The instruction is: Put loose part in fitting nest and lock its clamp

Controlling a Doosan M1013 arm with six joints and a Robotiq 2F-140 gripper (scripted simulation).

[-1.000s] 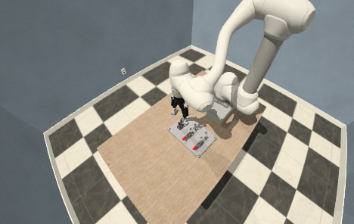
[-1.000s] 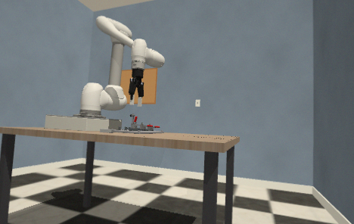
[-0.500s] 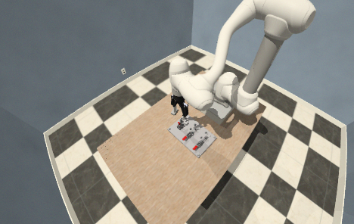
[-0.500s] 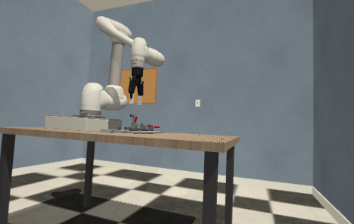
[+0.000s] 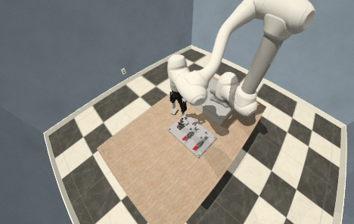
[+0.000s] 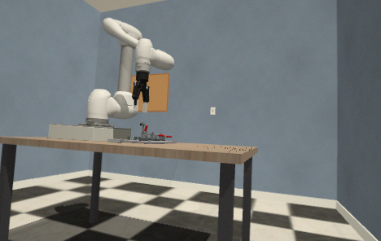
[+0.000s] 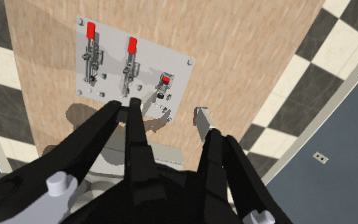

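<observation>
My gripper is now 9 cm past the light grey part, 11 cm to the left of it and 20 cm above it. Round my hand: grey fixture plate 1 cm ahead, 15 cm to the left, 21 cm below.
</observation>
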